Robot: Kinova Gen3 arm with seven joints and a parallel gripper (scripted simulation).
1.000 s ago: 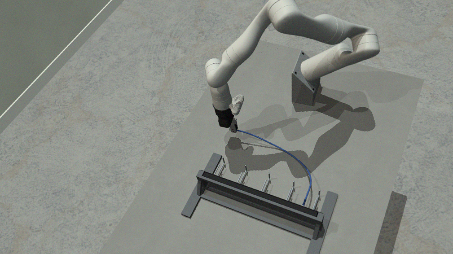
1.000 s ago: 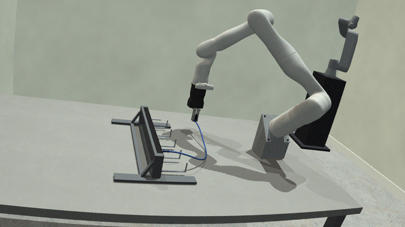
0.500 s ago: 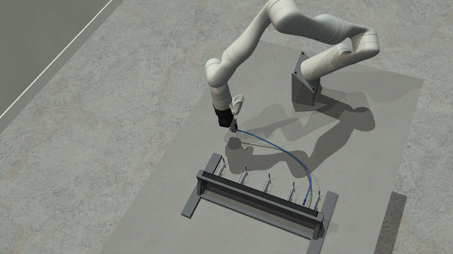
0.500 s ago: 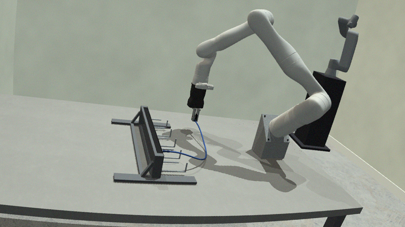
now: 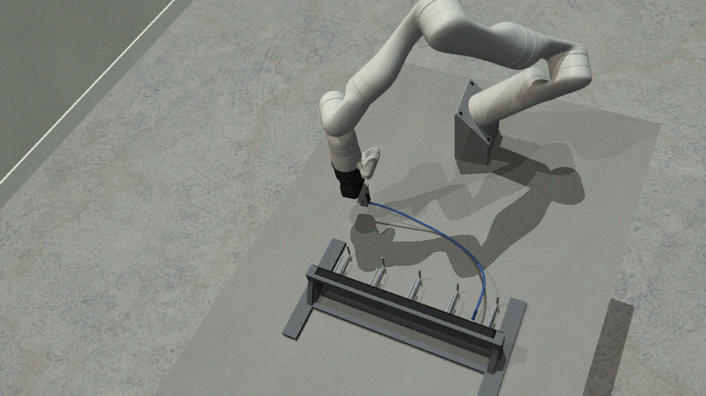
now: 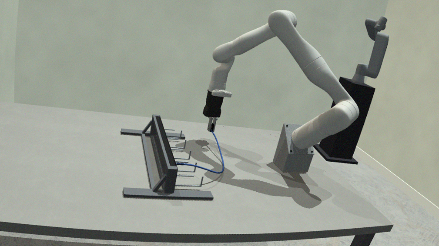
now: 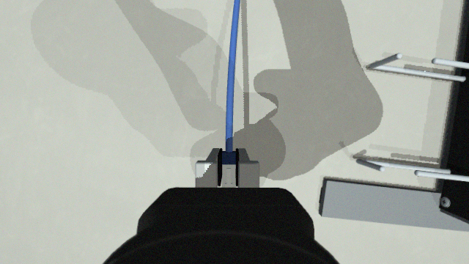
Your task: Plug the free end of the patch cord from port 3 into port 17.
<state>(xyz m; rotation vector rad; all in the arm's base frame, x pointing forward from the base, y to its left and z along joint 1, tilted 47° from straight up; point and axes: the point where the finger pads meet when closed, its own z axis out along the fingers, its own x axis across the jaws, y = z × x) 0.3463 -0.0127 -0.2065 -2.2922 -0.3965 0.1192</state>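
Now: the plug 1 cm to the right of my hand and 1 cm below it.
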